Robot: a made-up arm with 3 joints. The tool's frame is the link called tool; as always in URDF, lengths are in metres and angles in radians. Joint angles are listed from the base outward.
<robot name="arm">
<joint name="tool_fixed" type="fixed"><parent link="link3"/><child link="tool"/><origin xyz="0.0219 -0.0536 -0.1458"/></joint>
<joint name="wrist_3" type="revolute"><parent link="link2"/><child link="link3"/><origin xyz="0.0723 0.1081 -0.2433"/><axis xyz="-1 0 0"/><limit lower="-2.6" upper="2.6"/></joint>
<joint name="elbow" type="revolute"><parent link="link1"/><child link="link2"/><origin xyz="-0.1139 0.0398 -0.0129"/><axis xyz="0 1 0"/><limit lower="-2.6" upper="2.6"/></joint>
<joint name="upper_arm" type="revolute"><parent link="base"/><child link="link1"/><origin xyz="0 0 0.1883"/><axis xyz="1 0 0"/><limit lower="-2.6" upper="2.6"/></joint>
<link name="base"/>
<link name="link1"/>
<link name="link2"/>
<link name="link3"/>
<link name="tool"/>
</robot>
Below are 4 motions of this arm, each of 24 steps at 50 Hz.
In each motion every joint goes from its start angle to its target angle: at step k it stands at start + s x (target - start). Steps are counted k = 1, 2, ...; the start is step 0. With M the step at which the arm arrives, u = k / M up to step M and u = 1 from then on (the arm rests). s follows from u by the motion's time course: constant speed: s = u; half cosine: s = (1 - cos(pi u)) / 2; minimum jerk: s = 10 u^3 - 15 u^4 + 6 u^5.
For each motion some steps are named. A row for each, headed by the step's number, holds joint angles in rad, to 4 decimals.
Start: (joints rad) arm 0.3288 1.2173 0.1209
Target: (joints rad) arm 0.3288 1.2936 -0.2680
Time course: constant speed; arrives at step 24
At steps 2, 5, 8, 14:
2: 0.3288 1.2237 0.0885
5: 0.3288 1.2332 0.0399
8: 0.3288 1.2427 -0.0087
14: 0.3288 1.2618 -0.1060

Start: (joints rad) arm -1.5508 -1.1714 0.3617
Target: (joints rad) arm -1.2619 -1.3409 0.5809
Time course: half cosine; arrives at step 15
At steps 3, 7, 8, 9, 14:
3: -1.5232 -1.1876 0.3826
7: -1.4214 -1.2473 0.4598
8: -1.3913 -1.2650 0.4828
9: -1.3617 -1.2823 0.5052
14: -1.2651 -1.3390 0.5785

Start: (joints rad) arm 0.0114 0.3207 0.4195
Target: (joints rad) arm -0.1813 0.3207 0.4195
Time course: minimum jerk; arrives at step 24
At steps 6, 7, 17, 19, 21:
6: -0.0085 0.3207 0.4195
7: -0.0179 0.3207 0.4195
17: -0.1520 0.3207 0.4195
19: -0.1689 0.3207 0.4195
21: -0.1782 0.3207 0.4195

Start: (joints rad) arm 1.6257 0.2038 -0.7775
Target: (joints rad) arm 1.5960 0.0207 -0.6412
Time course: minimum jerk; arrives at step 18
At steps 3, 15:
3: 1.6246 0.1973 -0.7727
15: 1.5971 0.0272 -0.6460

